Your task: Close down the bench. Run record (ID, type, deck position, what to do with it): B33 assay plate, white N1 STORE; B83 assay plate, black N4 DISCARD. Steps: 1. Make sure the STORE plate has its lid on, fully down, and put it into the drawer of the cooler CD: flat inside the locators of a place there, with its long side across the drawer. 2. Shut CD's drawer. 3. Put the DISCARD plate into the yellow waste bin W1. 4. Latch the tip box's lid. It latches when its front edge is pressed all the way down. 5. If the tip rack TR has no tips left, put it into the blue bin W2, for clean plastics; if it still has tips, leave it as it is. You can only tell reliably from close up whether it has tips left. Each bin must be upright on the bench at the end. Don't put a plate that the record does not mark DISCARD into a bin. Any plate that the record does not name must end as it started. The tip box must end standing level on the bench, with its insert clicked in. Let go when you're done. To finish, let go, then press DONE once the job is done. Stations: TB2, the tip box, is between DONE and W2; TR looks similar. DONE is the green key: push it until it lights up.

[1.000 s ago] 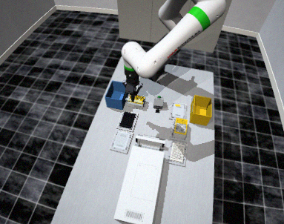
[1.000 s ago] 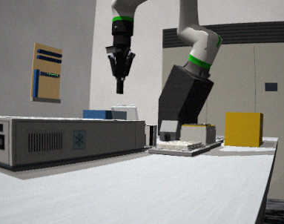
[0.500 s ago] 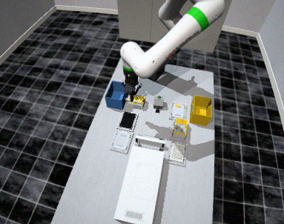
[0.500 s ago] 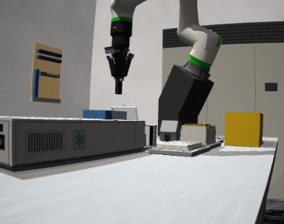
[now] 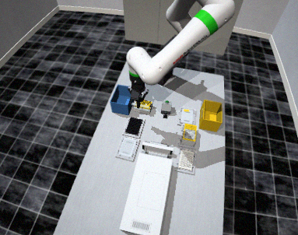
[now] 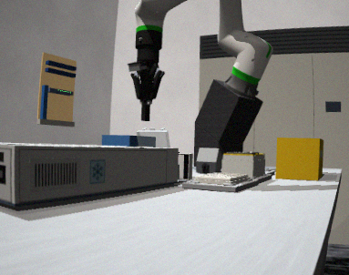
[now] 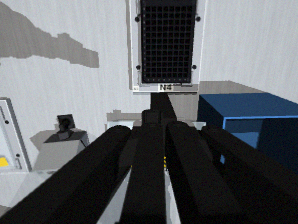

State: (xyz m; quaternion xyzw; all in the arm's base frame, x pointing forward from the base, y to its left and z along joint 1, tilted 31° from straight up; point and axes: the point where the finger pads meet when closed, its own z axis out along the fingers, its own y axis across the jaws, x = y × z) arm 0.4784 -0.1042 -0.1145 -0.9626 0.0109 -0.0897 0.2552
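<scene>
Right now the clear tip box lid is 60 mm behind my hand and 100 mm below it. Also, from my hand: blue bin W2 (110 mm behind, 160 mm to the right, 160 mm below); black assay plate (60 mm ahead, 20 mm to the right, 180 mm below); yellow insert (120 mm behind, 150 mm below).
</scene>
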